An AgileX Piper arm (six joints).
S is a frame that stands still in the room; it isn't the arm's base.
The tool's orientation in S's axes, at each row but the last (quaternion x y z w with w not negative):
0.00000, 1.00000, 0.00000, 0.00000
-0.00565, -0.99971, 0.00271, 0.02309
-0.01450, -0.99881, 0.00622, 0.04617
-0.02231, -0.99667, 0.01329, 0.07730
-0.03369, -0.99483, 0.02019, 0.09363
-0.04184, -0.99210, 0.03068, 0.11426
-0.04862, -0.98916, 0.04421, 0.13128
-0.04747, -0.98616, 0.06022, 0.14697
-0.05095, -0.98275, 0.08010, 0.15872
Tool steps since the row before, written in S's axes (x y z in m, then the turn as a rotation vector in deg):
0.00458, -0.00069, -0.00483, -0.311, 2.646, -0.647
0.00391, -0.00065, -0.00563, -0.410, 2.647, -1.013
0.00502, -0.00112, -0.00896, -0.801, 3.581, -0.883
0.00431, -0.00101, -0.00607, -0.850, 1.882, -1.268
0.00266, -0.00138, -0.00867, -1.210, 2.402, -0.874
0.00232, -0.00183, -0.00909, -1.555, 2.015, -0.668
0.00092, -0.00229, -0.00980, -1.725, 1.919, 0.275
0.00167, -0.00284, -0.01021, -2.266, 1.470, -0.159
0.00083, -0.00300, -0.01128, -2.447, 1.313, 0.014
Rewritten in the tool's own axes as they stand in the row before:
-0.00458, -0.00069, 0.00483, 0.311, 2.646, 0.647
-0.00417, -0.00057, 0.00545, 0.393, 2.648, 1.017
-0.00585, -0.00085, 0.00847, 0.822, 3.569, 0.913
-0.00523, -0.00064, 0.00535, 0.732, 1.881, 1.341
-0.00431, -0.00080, 0.00806, 1.194, 2.359, 1.004
-0.00445, -0.00100, 0.00840, 1.541, 1.933, 0.902
-0.00363, -0.00121, 0.00935, 1.934, 1.729, 0.048
-0.00481, -0.00132, 0.00950, 2.276, 1.302, 0.667
-0.00459, -0.00093, 0.01073, 2.480, 1.104, 0.585

